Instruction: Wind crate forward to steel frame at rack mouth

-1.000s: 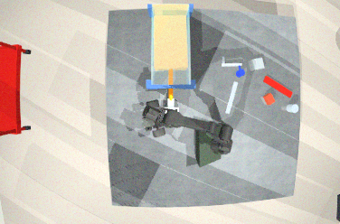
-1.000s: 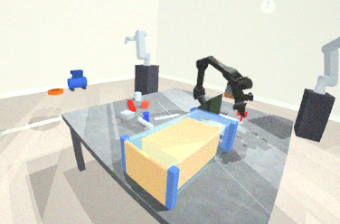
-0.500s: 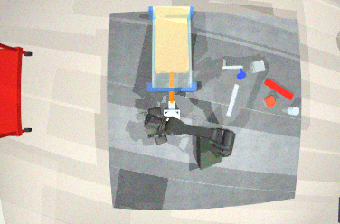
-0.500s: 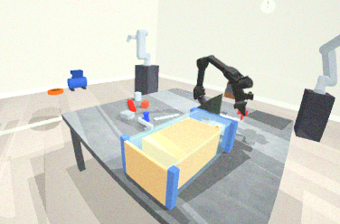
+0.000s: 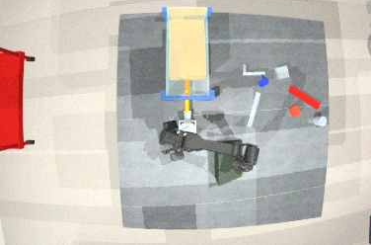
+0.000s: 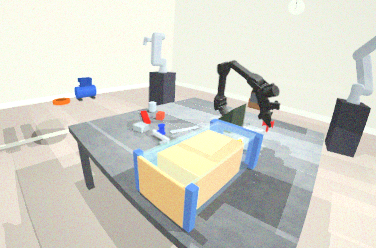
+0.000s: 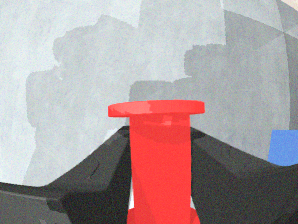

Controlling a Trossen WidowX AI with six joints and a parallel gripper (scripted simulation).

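Now: gripper tip 1 cm short of the winch handle with red grip, 5 cm to the left of it and 3 cm above it. From my gripper tip the other things lie so: blue frame: 19 cm ahead, 14 cm to the right, 3 cm below; white winch: 1 cm ahead, 12 cm to the right, 10 cm below; clear-panelled cubby: 43 cm ahead, 18 cm to the right, 2 cm below.
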